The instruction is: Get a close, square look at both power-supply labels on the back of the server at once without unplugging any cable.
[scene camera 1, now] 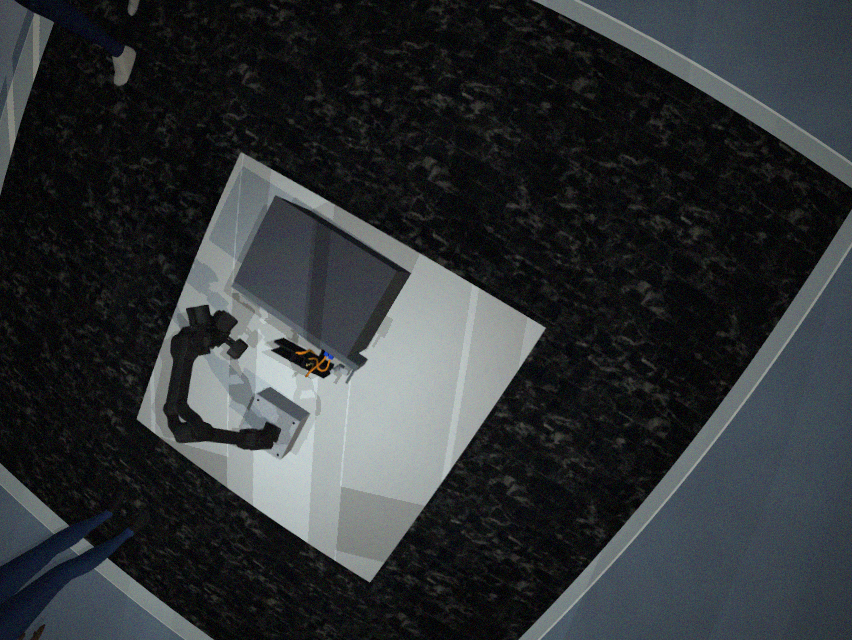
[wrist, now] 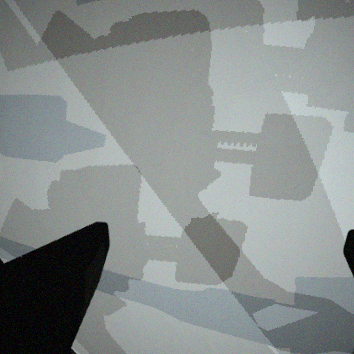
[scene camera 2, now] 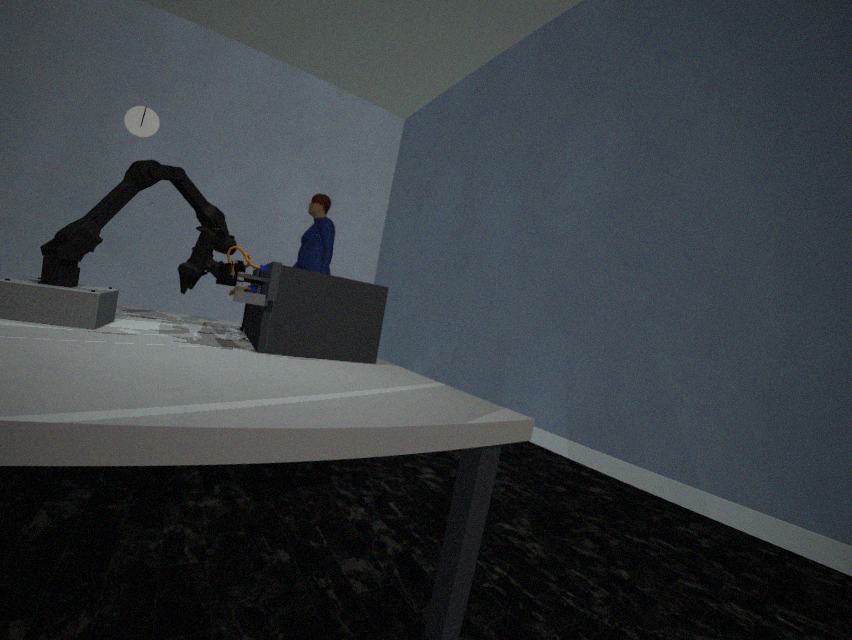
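Pixels of known places: gripper, fingertip midpoint: (scene camera 1: 231, 333) (wrist: 228, 238) (scene camera 2: 186, 291); arm's base, link origin: (scene camera 1: 271, 432) (scene camera 2: 58, 284).
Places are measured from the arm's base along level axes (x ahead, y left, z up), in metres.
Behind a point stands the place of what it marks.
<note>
The server (scene camera 1: 316, 275) @(x 0.645, y -0.023, z 0.135 m) (scene camera 2: 323, 315) @(x 0.586, y -0.219, z 0.030 m) is a dark grey box on the white table. Its back, with orange cables (scene camera 1: 320, 363) @(x 0.402, y -0.132, z 0.133 m) (scene camera 2: 237, 253) @(x 0.371, y -0.122, z 0.156 m) and blue plugs (scene camera 1: 327, 356) @(x 0.429, y -0.141, z 0.128 m) near one corner, faces the arm's side. A black piece (scene camera 1: 289, 349) @(x 0.391, y -0.016, z 0.119 m) (scene camera 2: 227, 273) @(x 0.353, y -0.142, z 0.092 m) stands out from it beside the cables. The power-supply labels cannot be made out in the scene views, and the server does not show in the wrist view. My gripper (scene camera 1: 217, 330) @(x 0.298, y 0.263, z 0.026 m) (scene camera 2: 185, 282) @(x 0.298, y 0.263, z 0.026 m) (wrist: 228, 238) @(x 0.298, y 0.263, z 0.026 m) is open and empty, above the table off the server's back, its fingers tilted downward. The wrist view shows table surface and shadows between the fingers.
The arm's grey base box (scene camera 1: 294, 421) @(x 0.088, y -0.071, z 0.000 m) (scene camera 2: 61, 304) @(x 0.028, y -0.082, z -0.036 m) stands on the table (scene camera 1: 406, 427) @(x 0.227, y -0.453, z -0.082 m) (scene camera 2: 275, 385) @(x 0.392, y -0.506, z -0.082 m), across from the server's back. A person in blue (scene camera 2: 317, 244) stands behind the server in scene camera 2. Legs (scene camera 1: 61, 551) show near the table's lower left.
</note>
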